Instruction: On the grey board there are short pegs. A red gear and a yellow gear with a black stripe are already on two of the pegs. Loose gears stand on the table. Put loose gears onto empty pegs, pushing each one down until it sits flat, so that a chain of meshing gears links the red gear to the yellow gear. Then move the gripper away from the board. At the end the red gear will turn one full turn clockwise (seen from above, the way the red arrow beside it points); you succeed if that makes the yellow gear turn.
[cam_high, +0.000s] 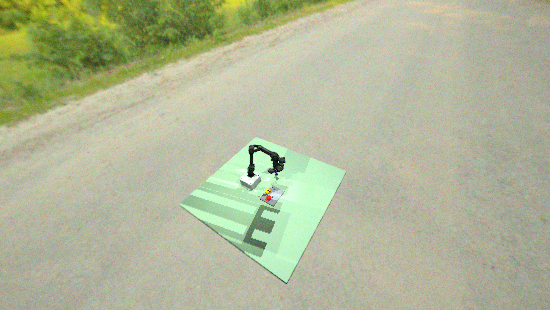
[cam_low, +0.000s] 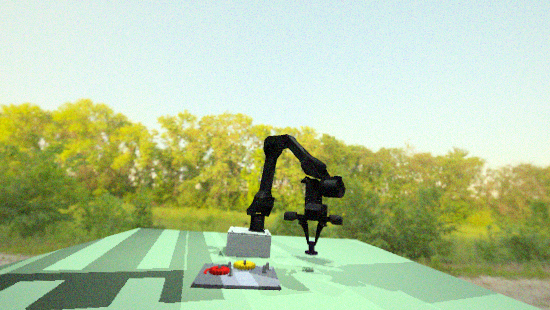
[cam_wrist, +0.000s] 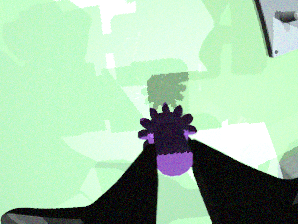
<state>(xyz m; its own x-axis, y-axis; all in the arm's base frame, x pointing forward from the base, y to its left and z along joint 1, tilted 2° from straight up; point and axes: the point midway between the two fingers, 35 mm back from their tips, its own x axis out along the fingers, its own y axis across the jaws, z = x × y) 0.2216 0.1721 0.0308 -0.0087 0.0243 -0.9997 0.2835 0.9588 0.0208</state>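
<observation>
My gripper tip is 280 mm to the left of the red gear, 90 mm short of it and 60 mm above it. The rest, counted from my gripper tip: grey board (230 mm to the right, 90 mm ahead, 70 mm below); then purple gear (10 mm below); then yellow gear (210 mm to the right, 60 mm below, 30 mm ahead).
</observation>
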